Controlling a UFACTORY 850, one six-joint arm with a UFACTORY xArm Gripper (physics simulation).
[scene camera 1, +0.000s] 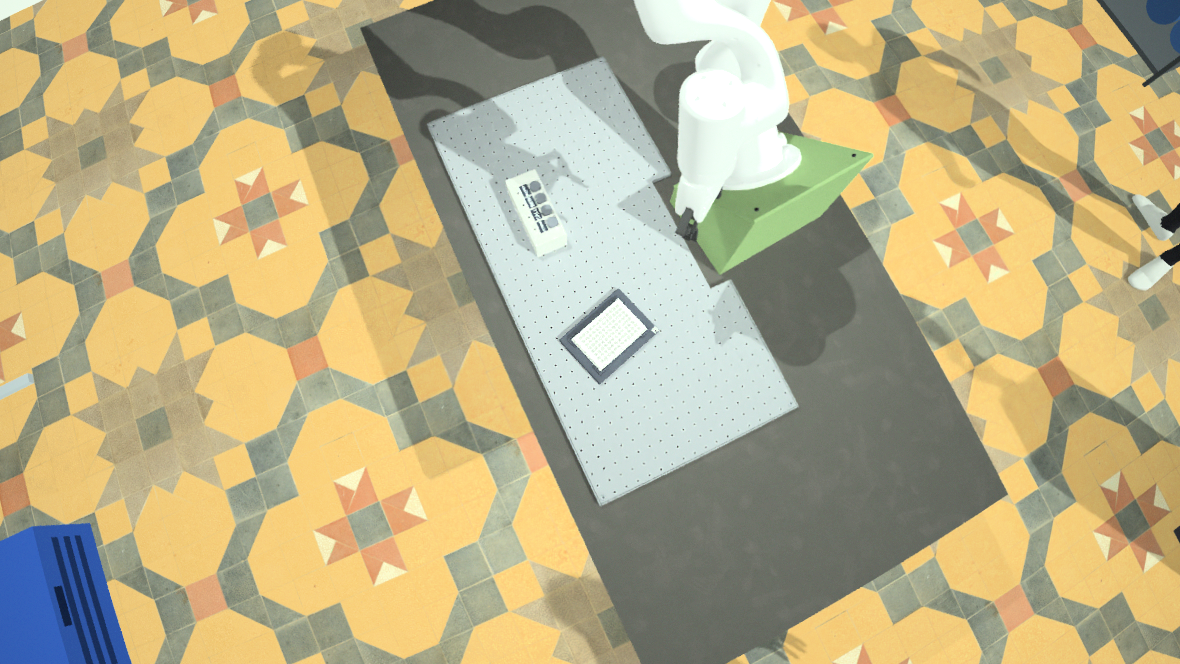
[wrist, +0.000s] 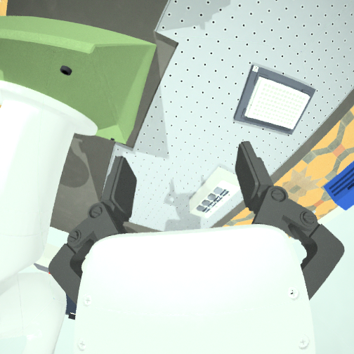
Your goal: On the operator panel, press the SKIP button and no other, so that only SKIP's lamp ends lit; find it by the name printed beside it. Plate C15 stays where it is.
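The operator panel point(scene camera 1: 547, 239) point(wrist: 223, 176) is a white block with a row of grey round buttons and dark printing beside them. The names are too small to read, so I cannot tell which button is SKIP, and no lit lamp can be made out. A white plate point(scene camera 1: 610, 332) point(wrist: 277, 103), with its label unreadable, lies in a dark frame point(scene camera 1: 580, 360) point(wrist: 243, 97). My gripper point(scene camera 1: 686, 225) point(wrist: 182, 161) is open and empty beside the green base, well apart from the panel and the plate.
A pale perforated board point(scene camera 1: 676, 412) point(wrist: 200, 60) carries the panel and the framed plate. It lies on a dark grey surface point(scene camera 1: 866, 495). The green base point(scene camera 1: 759, 222) point(wrist: 110, 85) stands under the arm at the board's notched edge. A blue box point(scene camera 1: 41, 594) point(wrist: 345, 185) stands on the tiled floor.
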